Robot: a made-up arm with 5 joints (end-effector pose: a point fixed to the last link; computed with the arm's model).
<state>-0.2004 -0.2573 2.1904 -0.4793 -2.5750</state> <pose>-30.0 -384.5 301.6 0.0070 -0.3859 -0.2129 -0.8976</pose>
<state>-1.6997 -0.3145 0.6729 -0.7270 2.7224</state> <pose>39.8 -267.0 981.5 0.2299 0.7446 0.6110 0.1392</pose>
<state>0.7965 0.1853 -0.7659 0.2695 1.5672</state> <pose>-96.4 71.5 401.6 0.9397 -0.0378 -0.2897 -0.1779</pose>
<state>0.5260 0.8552 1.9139 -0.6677 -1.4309</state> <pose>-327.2 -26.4 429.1 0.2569 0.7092 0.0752 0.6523</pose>
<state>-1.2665 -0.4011 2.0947 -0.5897 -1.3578</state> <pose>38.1 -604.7 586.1 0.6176 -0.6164 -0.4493 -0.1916</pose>
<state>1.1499 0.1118 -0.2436 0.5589 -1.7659</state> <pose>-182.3 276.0 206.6 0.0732 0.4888 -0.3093 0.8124</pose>
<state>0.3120 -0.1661 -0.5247 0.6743 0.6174</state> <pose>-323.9 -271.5 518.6 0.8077 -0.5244 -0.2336 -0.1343</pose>
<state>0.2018 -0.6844 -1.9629 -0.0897 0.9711</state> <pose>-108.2 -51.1 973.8 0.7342 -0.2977 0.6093 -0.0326</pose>
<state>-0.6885 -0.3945 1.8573 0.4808 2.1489</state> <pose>63.0 76.2 331.9 0.1358 0.4445 -0.6137 0.6382</pose>
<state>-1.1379 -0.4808 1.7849 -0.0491 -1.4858</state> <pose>-99.4 -576.0 398.0 0.6763 -0.5795 -0.3201 -0.3230</pose>
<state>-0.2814 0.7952 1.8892 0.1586 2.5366</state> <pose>71.9 -181.4 262.7 0.5677 0.0782 -0.3592 0.7366</pose>
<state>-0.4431 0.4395 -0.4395 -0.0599 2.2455</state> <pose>-129.9 188.8 736.3 0.9173 0.3239 0.1847 -0.1398</pose>
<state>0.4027 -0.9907 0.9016 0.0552 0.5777</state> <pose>380.0 -422.6 645.0 0.4325 -0.3029 -0.7457 0.4063</pose>
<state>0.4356 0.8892 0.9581 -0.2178 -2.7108</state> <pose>-75.6 271.5 391.1 0.5715 0.4967 -0.4107 0.5080</pose>
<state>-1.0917 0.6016 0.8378 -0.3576 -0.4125</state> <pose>70.4 -322.5 1087.9 0.4829 -0.7934 0.1609 0.3337</pose>
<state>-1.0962 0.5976 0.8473 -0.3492 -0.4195</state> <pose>67.0 -325.9 1087.6 0.4840 -0.7954 0.1527 0.3312</pose>
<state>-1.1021 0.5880 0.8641 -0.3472 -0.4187</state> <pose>66.3 -333.9 1083.4 0.4894 -0.7936 0.1421 0.3324</pose>
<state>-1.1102 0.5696 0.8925 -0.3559 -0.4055</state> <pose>70.1 -348.7 1072.8 0.5016 -0.7854 0.1278 0.3394</pose>
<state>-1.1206 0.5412 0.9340 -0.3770 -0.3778</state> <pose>79.5 -370.0 1054.2 0.5209 -0.7693 0.1094 0.3532</pose>
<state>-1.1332 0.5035 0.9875 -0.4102 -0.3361</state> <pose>94.8 -395.0 1027.1 0.5458 -0.7449 0.0876 0.3736</pose>
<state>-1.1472 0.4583 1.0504 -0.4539 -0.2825</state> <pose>115.3 -420.1 992.2 0.5734 -0.7126 0.0636 0.3993</pose>
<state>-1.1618 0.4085 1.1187 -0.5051 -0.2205</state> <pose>139.0 -441.2 951.9 0.6005 -0.6741 0.0391 0.4284</pose>
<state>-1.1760 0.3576 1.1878 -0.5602 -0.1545</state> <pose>163.8 -455.7 909.5 0.6244 -0.6321 0.0159 0.4586</pose>
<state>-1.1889 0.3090 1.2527 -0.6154 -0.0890</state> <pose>187.1 -462.8 868.9 0.6434 -0.5901 -0.0043 0.4877</pose>
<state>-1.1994 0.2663 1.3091 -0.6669 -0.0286</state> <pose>207.0 -463.8 833.6 0.6567 -0.5517 -0.0201 0.5137</pose>
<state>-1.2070 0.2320 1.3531 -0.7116 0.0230</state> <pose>222.6 -460.7 805.9 0.6650 -0.5198 -0.0306 0.5354</pose>
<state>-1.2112 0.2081 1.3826 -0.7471 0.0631</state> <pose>233.6 -456.1 786.8 0.6691 -0.4964 -0.0354 0.5520</pose>
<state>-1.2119 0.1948 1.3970 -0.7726 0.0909</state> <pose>240.3 -451.5 776.1 0.6702 -0.4819 -0.0347 0.5634</pose>
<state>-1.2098 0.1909 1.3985 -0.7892 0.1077</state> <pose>243.8 -447.9 772.4 0.6693 -0.4752 -0.0296 0.5704</pose>
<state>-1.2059 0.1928 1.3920 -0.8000 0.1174</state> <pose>245.2 -445.1 772.8 0.6674 -0.4733 -0.0218 0.5745</pose>
